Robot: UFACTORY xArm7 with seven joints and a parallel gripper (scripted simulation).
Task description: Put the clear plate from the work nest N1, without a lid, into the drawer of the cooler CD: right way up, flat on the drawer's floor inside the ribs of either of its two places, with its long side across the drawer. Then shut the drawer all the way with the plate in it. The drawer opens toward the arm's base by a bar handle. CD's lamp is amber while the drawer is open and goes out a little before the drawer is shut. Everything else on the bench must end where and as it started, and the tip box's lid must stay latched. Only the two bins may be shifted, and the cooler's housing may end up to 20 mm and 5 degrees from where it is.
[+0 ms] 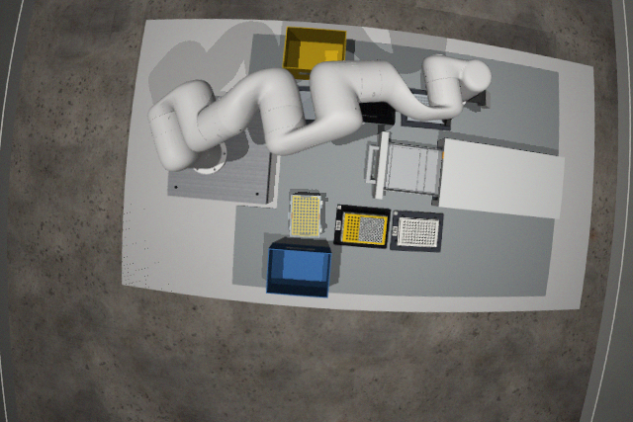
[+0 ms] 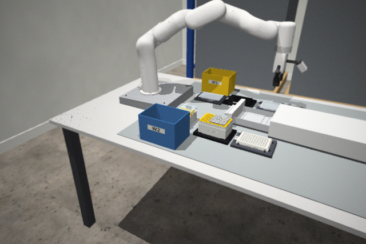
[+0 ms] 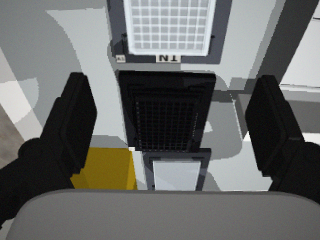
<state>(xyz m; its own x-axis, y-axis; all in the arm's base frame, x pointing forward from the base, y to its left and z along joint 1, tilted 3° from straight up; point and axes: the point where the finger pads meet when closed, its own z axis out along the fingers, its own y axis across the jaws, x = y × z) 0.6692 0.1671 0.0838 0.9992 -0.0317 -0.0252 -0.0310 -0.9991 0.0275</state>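
My hand is 140 mm above the clear plate. The rest, counted from my hand: drawer (190 mm to the right, 130 mm below, 40 mm behind); black plate (180 mm behind, 140 mm below, 10 mm to the left); dark nest N1 (150 mm below).
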